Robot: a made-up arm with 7 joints. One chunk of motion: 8 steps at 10 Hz.
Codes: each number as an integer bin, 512 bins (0 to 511) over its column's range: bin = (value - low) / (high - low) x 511, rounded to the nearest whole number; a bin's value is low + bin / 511 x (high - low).
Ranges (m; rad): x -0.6..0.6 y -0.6..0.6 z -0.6..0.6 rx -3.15..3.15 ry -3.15..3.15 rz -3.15..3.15
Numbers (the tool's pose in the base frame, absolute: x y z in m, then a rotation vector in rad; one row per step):
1: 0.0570 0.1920 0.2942 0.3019 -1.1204 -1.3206
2: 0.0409 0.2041 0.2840 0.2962 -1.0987 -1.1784
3: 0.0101 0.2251 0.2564 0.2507 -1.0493 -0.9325
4: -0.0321 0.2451 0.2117 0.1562 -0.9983 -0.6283
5: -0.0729 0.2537 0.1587 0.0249 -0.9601 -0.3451
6: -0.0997 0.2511 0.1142 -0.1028 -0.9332 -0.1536
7: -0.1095 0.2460 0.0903 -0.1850 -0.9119 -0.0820
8: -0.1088 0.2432 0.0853 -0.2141 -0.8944 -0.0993
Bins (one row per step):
1: 280 337 381 280 165 148
2: 273 342 376 280 166 160
3: 260 351 365 276 170 180
4: 242 360 346 268 175 205
5: 224 364 323 258 178 228
6: 213 362 304 247 180 243
7: 209 360 294 240 182 249
8: 209 359 292 238 183 247

